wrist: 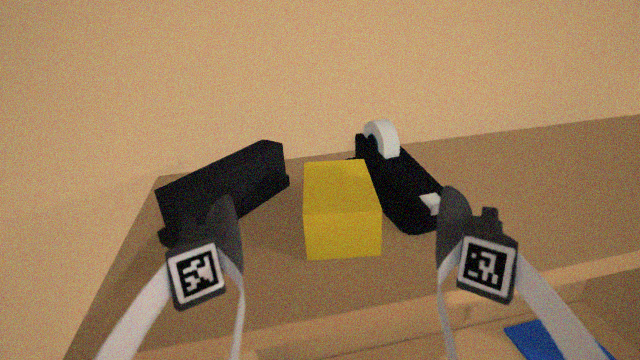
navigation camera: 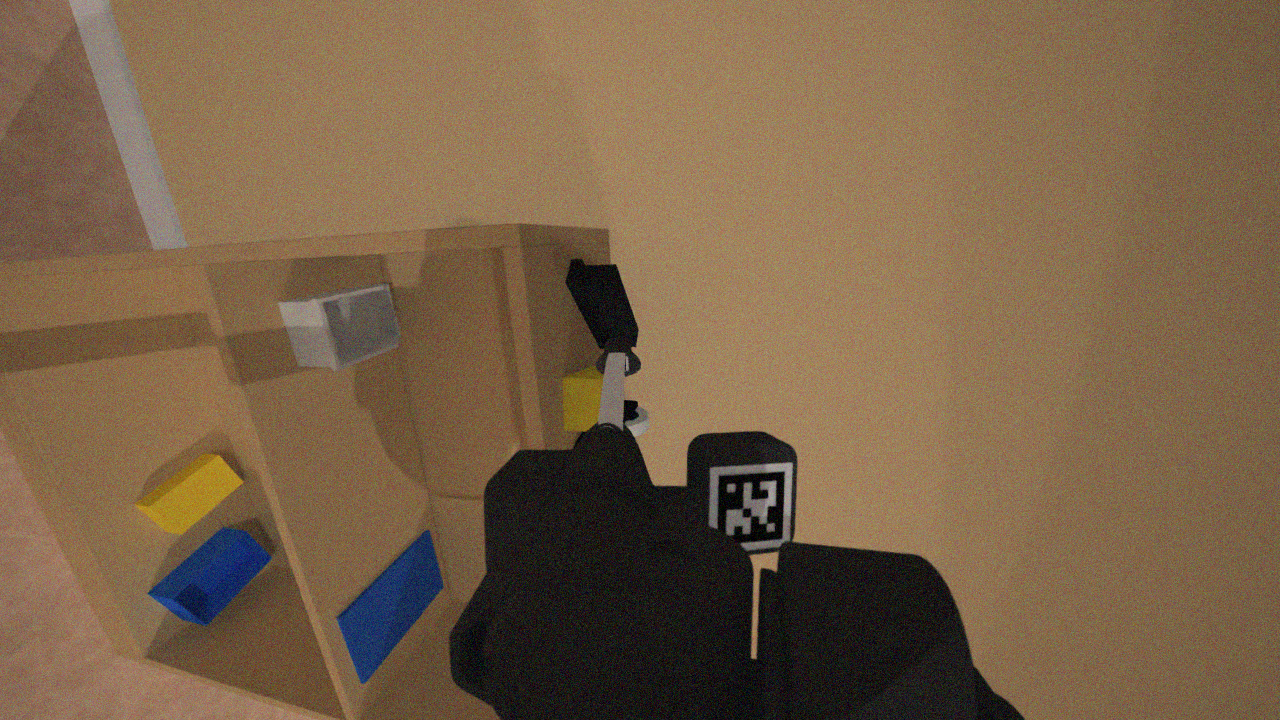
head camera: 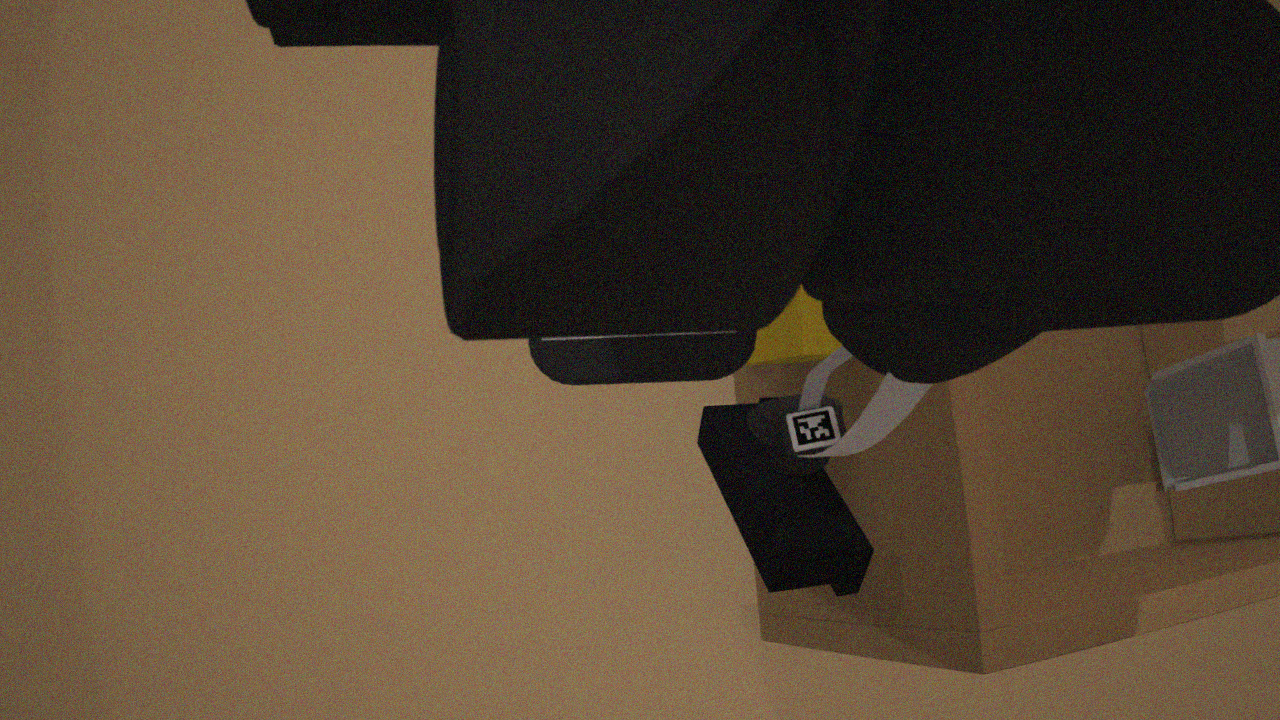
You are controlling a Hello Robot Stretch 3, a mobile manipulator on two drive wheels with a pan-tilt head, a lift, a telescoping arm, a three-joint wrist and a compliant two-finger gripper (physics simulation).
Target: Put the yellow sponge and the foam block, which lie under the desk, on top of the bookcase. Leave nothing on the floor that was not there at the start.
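Frame: origin at the robot's base, x back, y left, z down, level; millimetres.
Seen in the pictures: gripper, fingertip midpoint: (wrist: pixel 336 218).
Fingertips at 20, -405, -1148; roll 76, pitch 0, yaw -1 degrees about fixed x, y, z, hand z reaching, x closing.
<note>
A point is followed by its place in that frame, as x, y, z.
A yellow block (head camera: pixel 796 324) {8, -482, -1105} (navigation camera: pixel 580 400) {18, -476, -1081} (wrist: pixel 342 190) {24, -512, -1105}, by its colour the sponge, lies on top of the bookcase (head camera: pixel 904 555) {-114, -451, -1060} (navigation camera: pixel 541 304) {-88, -423, -1060} (wrist: pixel 270 290) {-33, -441, -1060}. My gripper (wrist: pixel 336 218) {20, -405, -1148} is open, its fingers standing apart on either side of the yellow block in the wrist view, with gaps between them and the block. In the head and navigation views one fingertip shows beside the block, and my dark wrist hides the rest. I cannot identify the foam block, and the desk does not show.
On the bookcase top, a black oblong object (head camera: pixel 787 510) {-97, -520, -1096} (navigation camera: pixel 604 304) {-95, -524, -1095} (wrist: pixel 225 185) {-87, -536, -1101} and a black tape dispenser (wrist: pixel 410 180) {92, -557, -1089} flank the yellow block. The shelves hold a grey bin (head camera: pixel 1212 420) {-81, -584, -656} (navigation camera: pixel 358 326) {-70, -581, -656}, another yellow block (navigation camera: pixel 192 492) {278, -630, -145}, a blue block (navigation camera: pixel 210 573) {489, -675, -102} and a flat blue object (navigation camera: pixel 393 608) {446, -635, -652}. A wall stands behind.
</note>
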